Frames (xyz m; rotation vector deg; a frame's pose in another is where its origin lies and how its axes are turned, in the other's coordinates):
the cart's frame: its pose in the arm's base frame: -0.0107 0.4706 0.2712 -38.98 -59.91 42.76
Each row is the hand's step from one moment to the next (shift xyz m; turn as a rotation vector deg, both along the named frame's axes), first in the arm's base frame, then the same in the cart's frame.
Working: the arm's base frame: its pose in the cart's frame: -0.5127 -0.0578 -0.1700 38.98 59.91 -42.76

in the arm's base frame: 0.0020 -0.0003 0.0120 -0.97 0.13 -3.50
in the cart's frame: 0.0064 -0.0101 0.0023 -1.95 3.05 -0.31
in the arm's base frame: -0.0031 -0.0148 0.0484 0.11 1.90 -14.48
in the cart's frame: 0.0114 -0.0461 0.0177 -5.70 12.52 -4.90
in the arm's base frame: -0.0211 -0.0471 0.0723 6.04 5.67 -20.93
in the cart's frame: -0.0083 -0.0797 0.0383 -4.06 18.52 -12.13
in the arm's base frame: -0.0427 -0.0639 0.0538 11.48 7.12 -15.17
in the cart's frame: -0.0378 -0.0701 0.0495 1.69 13.64 -14.95
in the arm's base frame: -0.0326 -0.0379 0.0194 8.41 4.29 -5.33
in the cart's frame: -0.0310 -0.0302 0.0317 3.40 4.89 -9.06
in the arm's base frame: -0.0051 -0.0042 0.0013 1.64 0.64 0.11
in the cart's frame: -0.0043 -0.0024 0.0046 1.08 -0.07 -1.39
